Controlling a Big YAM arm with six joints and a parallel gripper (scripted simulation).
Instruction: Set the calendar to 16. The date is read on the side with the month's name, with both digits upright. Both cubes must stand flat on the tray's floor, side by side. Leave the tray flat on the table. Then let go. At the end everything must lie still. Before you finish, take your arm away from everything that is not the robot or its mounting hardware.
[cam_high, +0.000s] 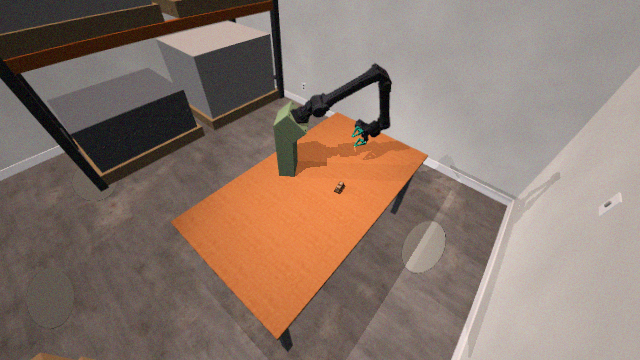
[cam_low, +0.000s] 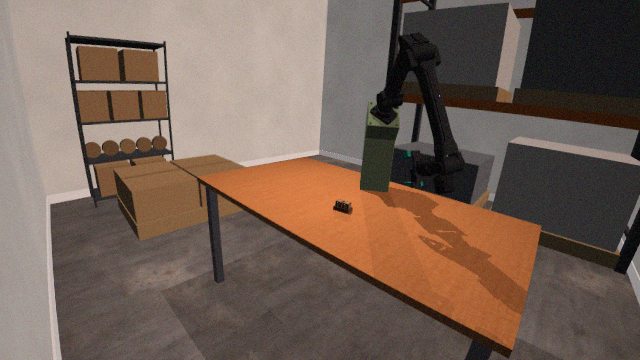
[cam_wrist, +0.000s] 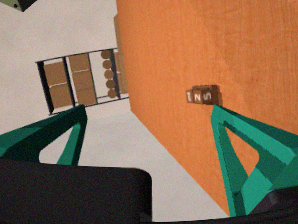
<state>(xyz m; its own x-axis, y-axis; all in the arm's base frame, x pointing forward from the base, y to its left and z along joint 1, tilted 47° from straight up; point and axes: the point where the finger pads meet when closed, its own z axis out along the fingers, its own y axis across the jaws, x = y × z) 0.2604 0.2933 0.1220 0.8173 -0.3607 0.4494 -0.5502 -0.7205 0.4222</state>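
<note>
Now: the brown calendar cube 13 cm ahead of my hand, 22 cm to the right of it and 20 cm below it. The rest, counted from my hand: dark calendar tray: 12 cm ahead, 21 cm to the right, 22 cm below.
</note>
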